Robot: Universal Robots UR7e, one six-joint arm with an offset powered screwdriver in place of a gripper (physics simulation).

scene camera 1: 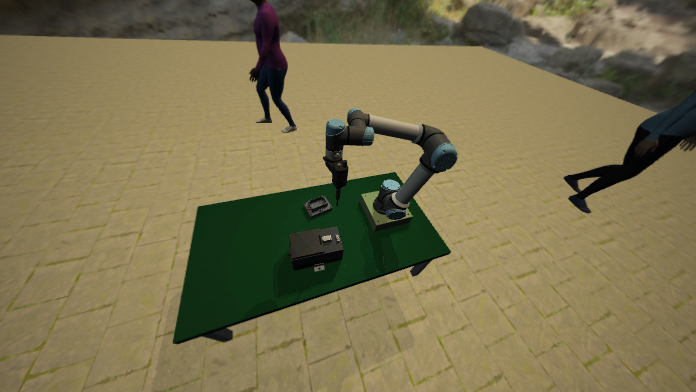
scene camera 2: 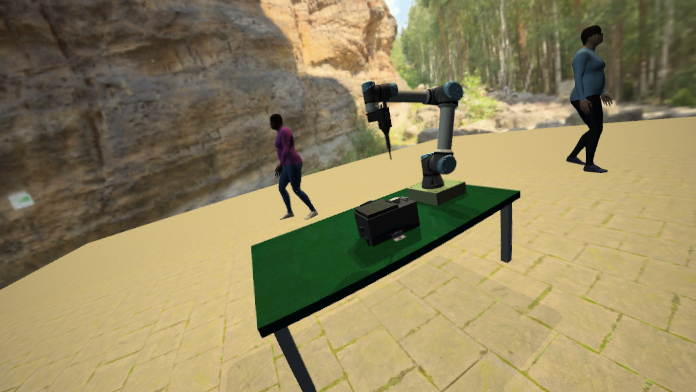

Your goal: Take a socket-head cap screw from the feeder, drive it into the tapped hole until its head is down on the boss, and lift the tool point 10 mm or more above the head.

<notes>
In view: a black screw feeder (scene camera 2: 406,220).
The black screw feeder is seen too in scene camera 1 (scene camera 1: 331,247).
</notes>
